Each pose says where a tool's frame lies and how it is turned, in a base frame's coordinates. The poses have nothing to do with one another.
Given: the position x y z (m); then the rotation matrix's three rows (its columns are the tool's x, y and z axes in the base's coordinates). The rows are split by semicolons.
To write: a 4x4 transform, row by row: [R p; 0 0 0 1], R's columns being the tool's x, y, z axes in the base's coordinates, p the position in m. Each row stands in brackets. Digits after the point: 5 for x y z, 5 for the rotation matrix.
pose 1, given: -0.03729 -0.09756 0.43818; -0.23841 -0.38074 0.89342; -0.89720 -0.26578 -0.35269; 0.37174 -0.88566 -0.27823
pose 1, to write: [[-0.23841 -0.38074 0.89342 -0.03729], [-0.89720 -0.26578 -0.35269 -0.09756], [0.37174 -0.88566 -0.27823 0.43818], [0 0 0 1]]
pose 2, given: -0.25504 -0.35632 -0.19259; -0.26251 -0.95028 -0.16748; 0.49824 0.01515 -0.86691; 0.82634 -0.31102 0.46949
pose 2, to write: [[-0.26251 -0.95028 -0.16748 -0.25504], [0.49824 0.01515 -0.86691 -0.35632], [0.82634 -0.31102 0.46949 -0.19259], [0 0 0 1]]
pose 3, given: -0.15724 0.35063 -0.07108; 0.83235 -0.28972 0.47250; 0.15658 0.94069 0.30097; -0.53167 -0.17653 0.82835
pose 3, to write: [[0.83235 -0.28972 0.47250 -0.15724], [0.15658 0.94069 0.30097 0.35063], [-0.53167 -0.17653 0.82835 -0.07108], [0 0 0 1]]
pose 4, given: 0.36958 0.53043 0.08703; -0.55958 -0.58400 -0.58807; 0.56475 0.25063 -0.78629; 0.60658 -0.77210 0.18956
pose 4, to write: [[-0.55958 -0.58400 -0.58807 0.36958], [0.56475 0.25063 -0.78629 0.53043], [0.60658 -0.77210 0.18956 0.08703], [0 0 0 1]]
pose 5, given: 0.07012 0.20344 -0.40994; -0.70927 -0.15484 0.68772; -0.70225 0.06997 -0.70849; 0.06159 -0.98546 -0.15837
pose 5, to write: [[-0.70927 -0.15484 0.68772 0.07012], [-0.70225 0.06997 -0.70849 0.20344], [0.06159 -0.98546 -0.15837 -0.40994], [0 0 0 1]]
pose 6, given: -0.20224 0.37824 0.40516; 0.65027 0.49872 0.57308; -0.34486 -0.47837 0.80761; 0.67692 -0.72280 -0.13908
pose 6, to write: [[0.65027 0.49872 0.57308 -0.20224], [-0.34486 -0.47837 0.80761 0.37824], [0.67692 -0.72280 -0.13908 0.40516], [0 0 0 1]]
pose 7, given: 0.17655 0.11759 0.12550; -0.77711 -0.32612 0.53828; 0.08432 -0.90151 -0.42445; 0.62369 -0.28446 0.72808
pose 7, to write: [[-0.77711 -0.32612 0.53828 0.17655], [0.08432 -0.90151 -0.42445 0.11759], [0.62369 -0.28446 0.72808 0.12550], [0 0 0 1]]
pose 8, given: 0.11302 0.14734 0.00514; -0.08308 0.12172 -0.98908; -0.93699 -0.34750 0.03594; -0.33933 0.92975 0.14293
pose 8, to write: [[-0.08308 0.12172 -0.98908 0.11302], [-0.93699 -0.34750 0.03594 0.14734], [-0.33933 0.92975 0.14293 0.00514], [0 0 0 1]]
